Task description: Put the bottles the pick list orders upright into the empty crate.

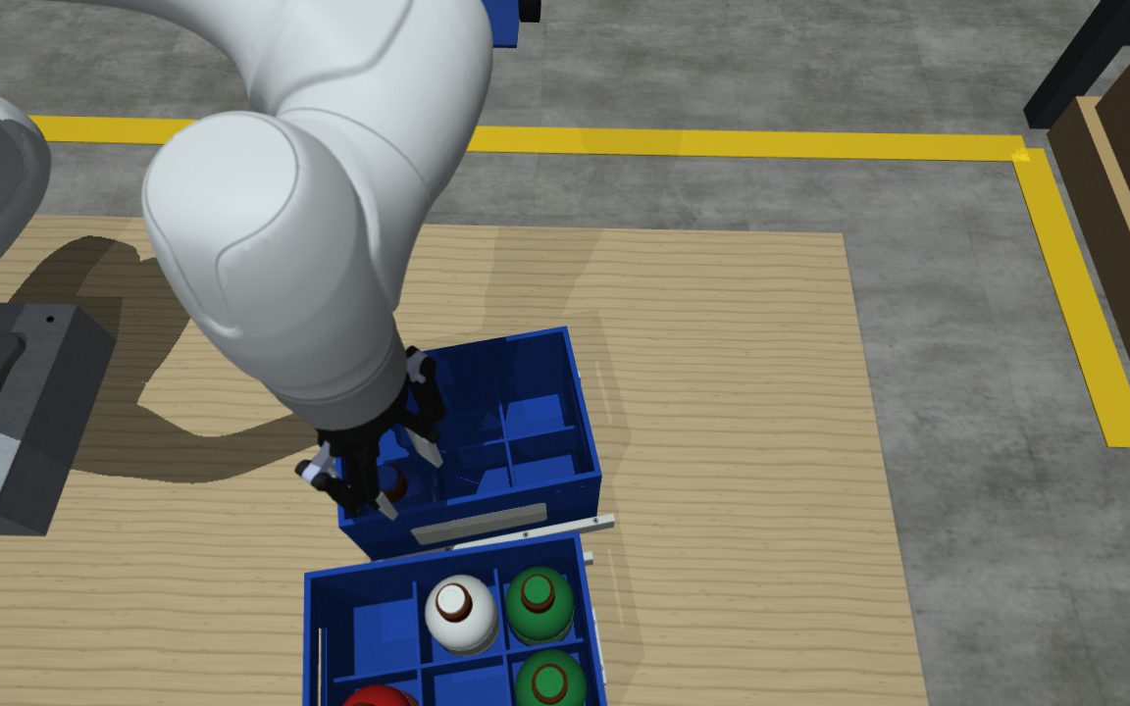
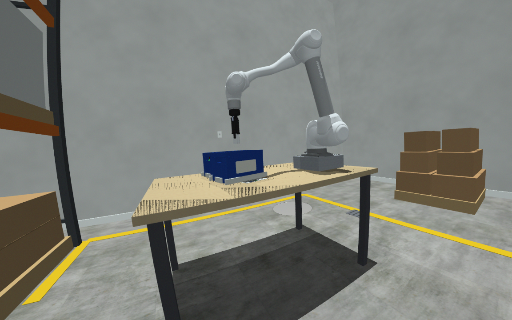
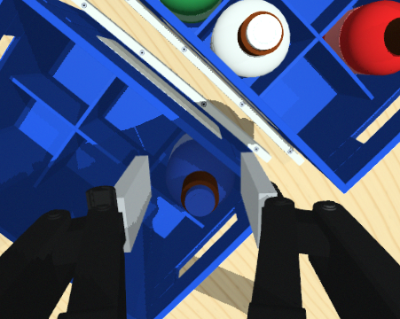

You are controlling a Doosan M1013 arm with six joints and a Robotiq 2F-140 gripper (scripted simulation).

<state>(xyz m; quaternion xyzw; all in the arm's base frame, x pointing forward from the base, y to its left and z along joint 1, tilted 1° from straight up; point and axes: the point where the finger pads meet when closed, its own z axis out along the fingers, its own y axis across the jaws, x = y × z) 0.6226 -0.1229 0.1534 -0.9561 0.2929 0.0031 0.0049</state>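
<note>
Right now my hand is 17 cm above the white bottle, 10 cm to the left of it and 4 cm short of it. The rest, counted from my hand: pick list: 25 cm below, 22 cm to the left, 2 cm behind; blue bottle: 17 cm below, 4 cm behind, 3 cm to the left; red bottle: 21 cm to the right, 17 cm below, 3 cm behind.
</note>
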